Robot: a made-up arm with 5 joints. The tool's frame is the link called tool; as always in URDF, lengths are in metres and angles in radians. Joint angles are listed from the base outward.
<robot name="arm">
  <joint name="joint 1" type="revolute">
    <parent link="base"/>
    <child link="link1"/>
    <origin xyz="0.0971 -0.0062 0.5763"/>
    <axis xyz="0 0 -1"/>
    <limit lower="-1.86" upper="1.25"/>
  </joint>
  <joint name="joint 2" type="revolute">
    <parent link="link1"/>
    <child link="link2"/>
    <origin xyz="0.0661 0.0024 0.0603"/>
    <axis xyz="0 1 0"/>
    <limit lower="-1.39" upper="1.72"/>
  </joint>
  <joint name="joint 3" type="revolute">
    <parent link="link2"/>
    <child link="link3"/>
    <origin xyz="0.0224 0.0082 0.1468"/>
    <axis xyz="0 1 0"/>
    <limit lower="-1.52" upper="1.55"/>
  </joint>
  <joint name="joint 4" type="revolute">
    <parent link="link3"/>
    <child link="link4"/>
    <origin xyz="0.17 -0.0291 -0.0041"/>
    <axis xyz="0 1 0"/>
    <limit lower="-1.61" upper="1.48"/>
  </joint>
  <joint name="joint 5" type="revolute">
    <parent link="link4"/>
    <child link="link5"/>
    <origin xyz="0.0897 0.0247 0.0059"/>
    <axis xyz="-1 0 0"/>
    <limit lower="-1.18" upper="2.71"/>
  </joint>
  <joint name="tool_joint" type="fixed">
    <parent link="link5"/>
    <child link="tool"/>
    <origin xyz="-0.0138 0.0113 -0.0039" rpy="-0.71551 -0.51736 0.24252"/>
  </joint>
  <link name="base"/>
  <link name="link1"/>
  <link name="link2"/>
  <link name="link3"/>
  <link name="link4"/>
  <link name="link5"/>
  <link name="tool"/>
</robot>
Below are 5 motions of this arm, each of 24 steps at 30 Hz.
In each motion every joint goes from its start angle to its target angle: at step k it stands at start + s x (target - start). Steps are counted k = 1, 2, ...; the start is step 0. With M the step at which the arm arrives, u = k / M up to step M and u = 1 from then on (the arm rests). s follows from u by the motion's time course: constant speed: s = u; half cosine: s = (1 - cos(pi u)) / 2; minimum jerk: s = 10 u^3 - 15 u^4 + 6 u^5.
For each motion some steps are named. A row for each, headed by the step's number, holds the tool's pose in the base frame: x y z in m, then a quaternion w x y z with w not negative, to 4 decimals.
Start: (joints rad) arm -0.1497 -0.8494 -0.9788 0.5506 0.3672
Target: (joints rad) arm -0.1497 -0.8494 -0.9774 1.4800 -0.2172
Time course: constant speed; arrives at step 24
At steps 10, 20, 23, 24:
10: 0.0736 0.0074 0.9752 0.6905 -0.2954 -0.6565 -0.0705
20: 0.0909 0.0110 0.9553 0.8301 -0.2070 -0.5178 0.0033
23: 0.0947 0.0117 0.9483 0.8653 -0.1783 -0.4681 0.0168
24: 0.0958 0.0119 0.9459 0.8763 -0.1686 -0.4508 0.0204

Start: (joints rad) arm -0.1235 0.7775 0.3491 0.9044 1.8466
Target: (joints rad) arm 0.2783 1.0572 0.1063 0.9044 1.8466
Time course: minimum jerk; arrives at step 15
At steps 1, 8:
1: 0.3128 0.0197 0.5039 0.2336 -0.2910 0.1607 0.9137
8: 0.3209 -0.0298 0.4836 0.3330 -0.2617 0.1948 0.8847

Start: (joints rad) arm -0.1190 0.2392 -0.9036 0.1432 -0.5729
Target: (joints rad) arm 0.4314 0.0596 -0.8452 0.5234 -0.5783
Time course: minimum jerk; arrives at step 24
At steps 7, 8, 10, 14, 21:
7: 0.4128 0.0227 0.9224 0.8676 -0.0132 -0.4945 -0.0510
8: 0.4120 0.0127 0.9230 0.8703 -0.0214 -0.4878 -0.0646
10: 0.4088 -0.0108 0.9241 0.8758 -0.0400 -0.4711 -0.0972
14: 0.3949 -0.0610 0.9261 0.8826 -0.0771 -0.4308 -0.1720
21: 0.3706 -0.1097 0.9273 0.8810 -0.1096 -0.3836 -0.2542

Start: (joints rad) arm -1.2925 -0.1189 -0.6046 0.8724 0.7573
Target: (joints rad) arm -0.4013 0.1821 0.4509 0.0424 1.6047
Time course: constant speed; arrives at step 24
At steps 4, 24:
4: 0.2130 0.2731 0.8391 0.4789 -0.4606 -0.4862 0.5675
24: 0.3774 0.1148 0.6215 0.3409 -0.7258 -0.1808 0.5694

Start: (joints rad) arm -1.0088 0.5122 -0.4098 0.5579 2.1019
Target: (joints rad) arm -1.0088 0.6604 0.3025 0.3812 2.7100
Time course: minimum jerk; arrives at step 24
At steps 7, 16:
7: 0.3019 0.3124 0.6549 0.1361 0.6640 0.4215 -0.6024
16: 0.2716 0.2606 0.5498 0.3746 0.5227 0.3708 -0.6700

